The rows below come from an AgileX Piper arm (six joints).
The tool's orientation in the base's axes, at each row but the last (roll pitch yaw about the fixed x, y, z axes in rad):
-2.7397 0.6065 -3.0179
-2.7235 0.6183 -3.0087
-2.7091 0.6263 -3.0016
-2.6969 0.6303 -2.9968
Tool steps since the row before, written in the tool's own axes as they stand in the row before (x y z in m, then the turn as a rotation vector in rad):
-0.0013 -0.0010 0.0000 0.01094 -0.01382 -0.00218
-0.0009 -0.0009 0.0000 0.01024 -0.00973 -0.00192
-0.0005 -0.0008 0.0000 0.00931 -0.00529 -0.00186
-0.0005 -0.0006 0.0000 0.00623 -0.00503 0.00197
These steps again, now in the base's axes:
0.0010 -0.0008 0.0011 -0.01165 -0.01341 -0.00015
0.0006 -0.0007 0.0008 -0.01047 -0.00958 -0.00129
0.0003 -0.0007 0.0006 -0.00917 -0.00536 -0.00229
0.0003 -0.0005 0.0005 -0.00443 -0.00609 -0.00336

